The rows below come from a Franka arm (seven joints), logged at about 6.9 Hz.
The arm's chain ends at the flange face. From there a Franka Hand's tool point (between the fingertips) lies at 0.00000 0.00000 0.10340 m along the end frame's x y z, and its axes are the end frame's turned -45 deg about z.
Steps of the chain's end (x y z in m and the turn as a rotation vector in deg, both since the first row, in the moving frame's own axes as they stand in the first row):
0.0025, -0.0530, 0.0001, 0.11, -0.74, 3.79
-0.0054, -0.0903, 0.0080, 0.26, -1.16, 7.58
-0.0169, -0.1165, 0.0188, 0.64, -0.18, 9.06
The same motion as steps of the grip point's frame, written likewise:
0.0385, -0.0368, 0.0001, 0.60, -0.45, 3.79
0.0590, -0.0696, 0.0080, 1.00, -0.64, 7.58
0.0711, -0.0953, 0.0188, 0.58, 0.33, 9.06

